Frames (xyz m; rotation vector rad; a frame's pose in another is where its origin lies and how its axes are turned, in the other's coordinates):
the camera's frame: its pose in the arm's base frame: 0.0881 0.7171 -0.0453 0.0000 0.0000 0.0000
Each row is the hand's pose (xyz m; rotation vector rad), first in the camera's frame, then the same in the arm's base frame.
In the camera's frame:
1: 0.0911 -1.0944 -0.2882 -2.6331 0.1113 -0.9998
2: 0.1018 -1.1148 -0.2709 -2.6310 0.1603 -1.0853
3: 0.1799 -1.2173 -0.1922 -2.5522 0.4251 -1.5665
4: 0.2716 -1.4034 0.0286 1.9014 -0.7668 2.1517
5: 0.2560 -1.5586 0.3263 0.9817 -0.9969 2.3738
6: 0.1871 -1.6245 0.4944 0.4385 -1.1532 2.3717
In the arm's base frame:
1: 0.1792 -0.3773 -0.3335 -2.6331 0.1113 -0.9998
2: 0.1899 -0.3977 -0.3162 -2.6310 0.1603 -1.0853
3: 0.2680 -0.5002 -0.2375 -2.5522 0.4251 -1.5665
4: 0.3597 -0.6863 -0.0167 1.9014 -0.7668 2.1517
5: 0.3441 -0.8415 0.2810 0.9817 -0.9969 2.3738
6: 0.2752 -0.9074 0.4491 0.4385 -1.1532 2.3717

